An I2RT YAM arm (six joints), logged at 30 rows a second.
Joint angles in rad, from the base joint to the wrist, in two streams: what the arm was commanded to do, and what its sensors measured. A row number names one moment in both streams.
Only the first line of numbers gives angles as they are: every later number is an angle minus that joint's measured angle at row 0.
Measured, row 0:
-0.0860, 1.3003, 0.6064, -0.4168, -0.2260, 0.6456
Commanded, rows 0 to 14:
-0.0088, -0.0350, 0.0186, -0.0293, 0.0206, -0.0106
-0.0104, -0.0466, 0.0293, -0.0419, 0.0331, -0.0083
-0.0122, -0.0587, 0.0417, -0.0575, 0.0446, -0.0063
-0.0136, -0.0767, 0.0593, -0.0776, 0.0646, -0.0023
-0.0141, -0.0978, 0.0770, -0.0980, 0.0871, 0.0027
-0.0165, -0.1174, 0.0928, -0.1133, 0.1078, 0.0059
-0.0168, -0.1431, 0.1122, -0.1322, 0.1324, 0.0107
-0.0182, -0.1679, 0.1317, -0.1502, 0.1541, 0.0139
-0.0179, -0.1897, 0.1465, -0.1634, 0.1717, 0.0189
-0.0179, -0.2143, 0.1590, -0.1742, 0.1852, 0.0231
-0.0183, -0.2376, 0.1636, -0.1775, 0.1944, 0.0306
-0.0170, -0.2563, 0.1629, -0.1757, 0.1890, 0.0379
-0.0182, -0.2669, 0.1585, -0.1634, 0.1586, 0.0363
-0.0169, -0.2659, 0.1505, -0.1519, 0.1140, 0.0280
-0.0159, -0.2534, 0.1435, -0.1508, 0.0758, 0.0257
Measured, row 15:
-0.0138, -0.2697, 0.1545, -0.1098, 0.1224, 0.0210
